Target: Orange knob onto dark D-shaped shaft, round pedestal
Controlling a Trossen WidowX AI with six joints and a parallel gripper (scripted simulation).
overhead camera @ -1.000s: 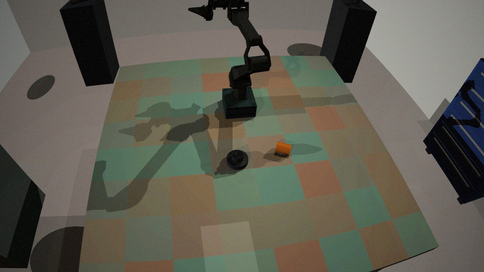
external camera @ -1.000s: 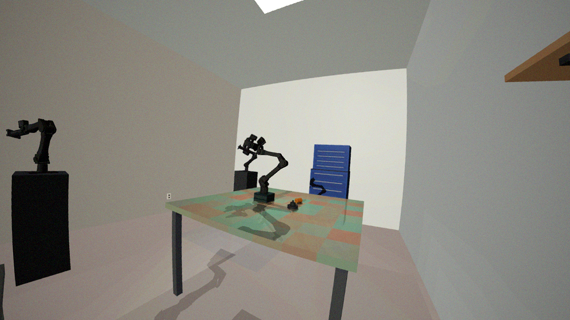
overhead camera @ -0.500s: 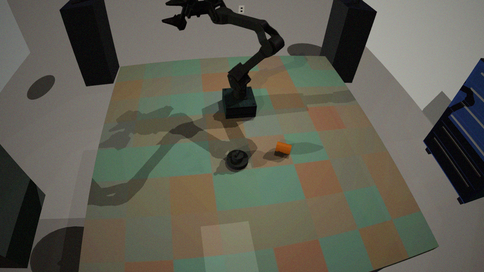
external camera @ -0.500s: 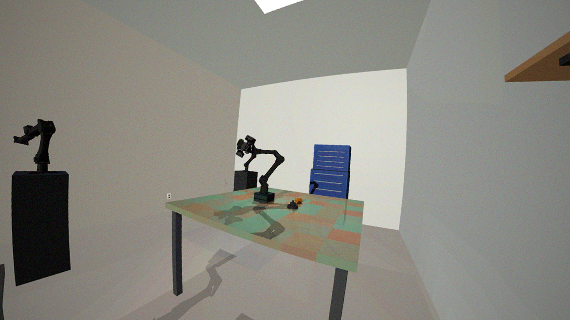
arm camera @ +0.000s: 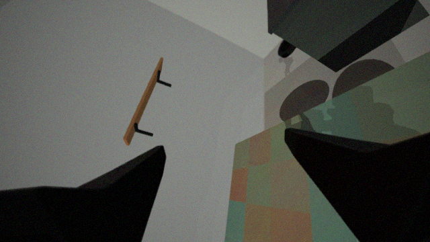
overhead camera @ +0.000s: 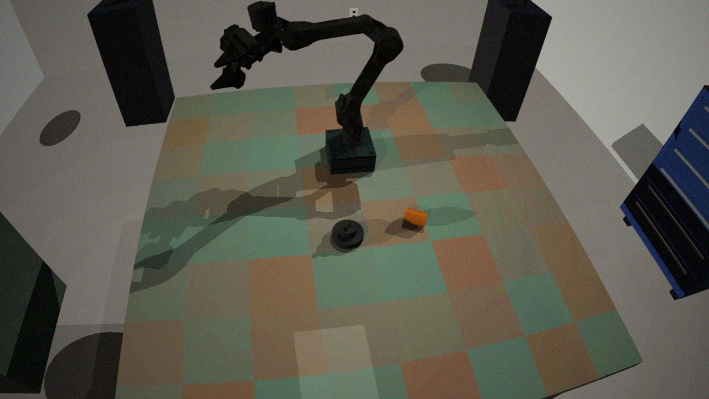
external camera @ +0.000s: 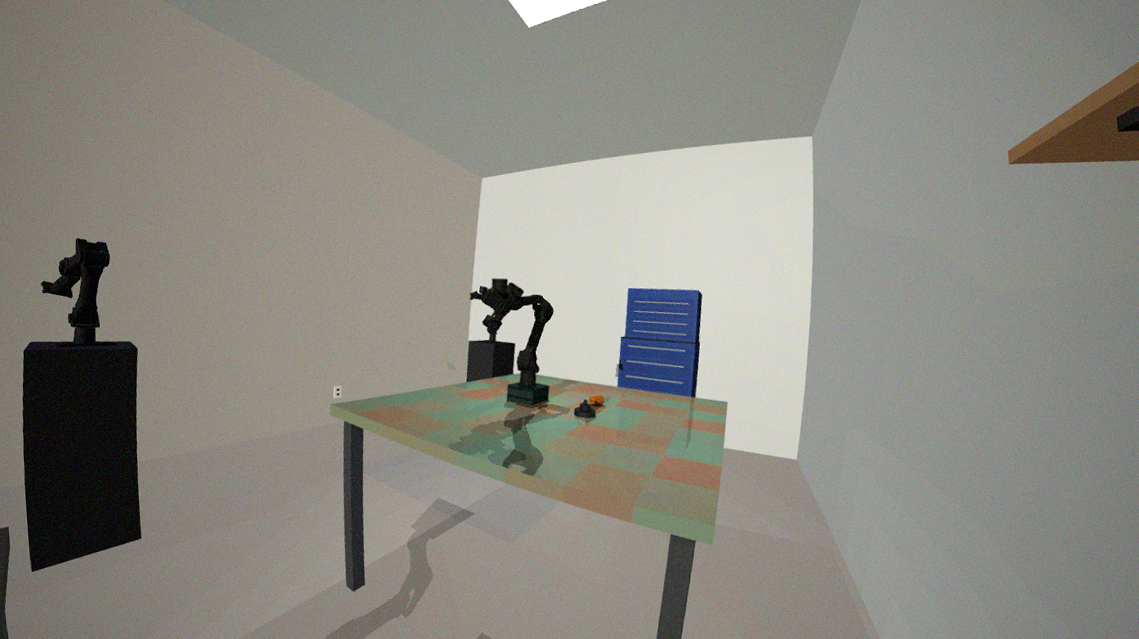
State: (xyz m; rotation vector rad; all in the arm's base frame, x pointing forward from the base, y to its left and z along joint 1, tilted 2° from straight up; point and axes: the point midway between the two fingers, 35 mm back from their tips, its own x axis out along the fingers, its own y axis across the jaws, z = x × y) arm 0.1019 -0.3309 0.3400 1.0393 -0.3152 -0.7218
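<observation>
Now: the orange knob 500 mm to the left of my gripper tip, 370 mm below it and 150 mm ahead of it. The rest, counted from my gripper tip: pedestal: 360 mm below, 310 mm to the left, 180 mm ahead.
</observation>
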